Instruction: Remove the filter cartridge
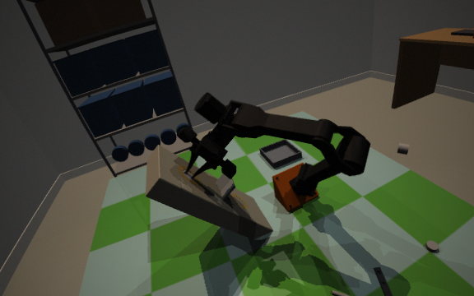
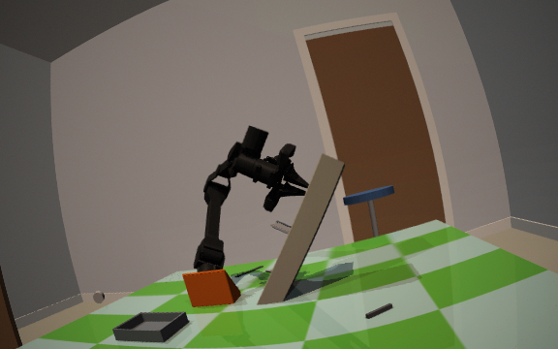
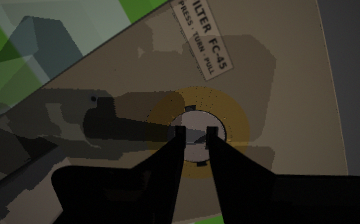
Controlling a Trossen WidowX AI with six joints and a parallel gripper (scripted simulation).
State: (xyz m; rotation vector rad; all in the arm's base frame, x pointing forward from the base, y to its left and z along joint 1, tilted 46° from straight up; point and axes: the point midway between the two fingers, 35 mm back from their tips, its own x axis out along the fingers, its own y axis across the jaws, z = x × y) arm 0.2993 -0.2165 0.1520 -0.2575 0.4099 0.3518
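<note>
Now: gripper tip 10 mm short of the round filter cartridge and 10 mm above it. Also, from my gripper tip: dark tray 460 mm behind, 220 mm to the right, 260 mm below; then grey bracket 80 mm behind, 10 mm to the left, 100 mm below; then tan service panel 30 mm behind, 80 mm below.
</note>
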